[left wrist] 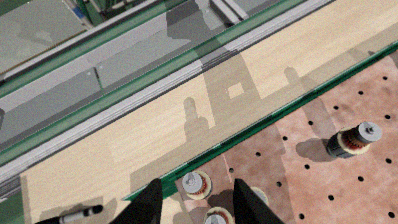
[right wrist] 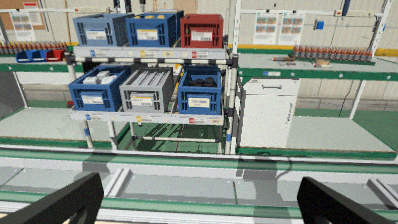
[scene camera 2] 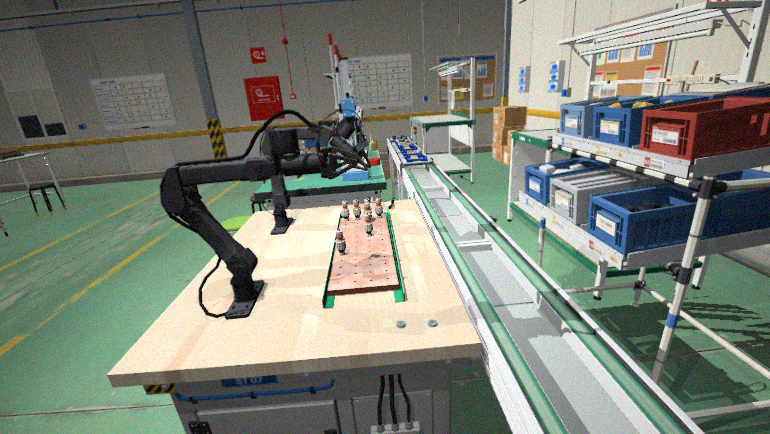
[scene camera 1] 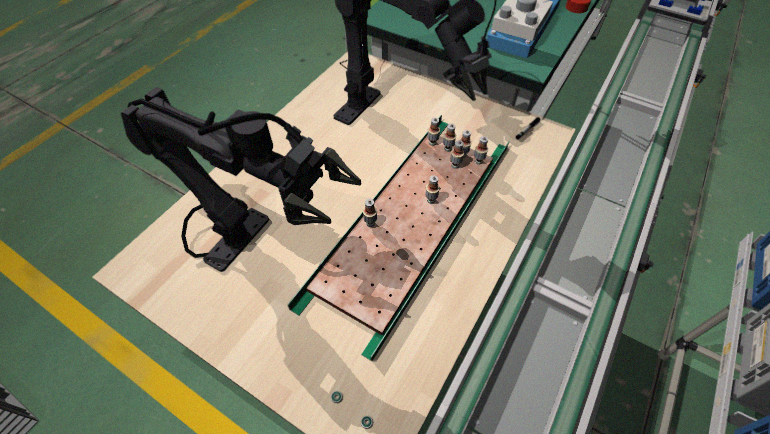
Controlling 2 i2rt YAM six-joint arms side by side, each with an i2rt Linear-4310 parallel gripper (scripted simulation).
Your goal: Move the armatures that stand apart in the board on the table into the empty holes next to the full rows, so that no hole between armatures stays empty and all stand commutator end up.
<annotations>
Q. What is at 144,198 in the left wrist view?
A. My left gripper.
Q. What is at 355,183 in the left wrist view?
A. A copper-coloured board.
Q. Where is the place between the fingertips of my right gripper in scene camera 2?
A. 357,159
</annotations>
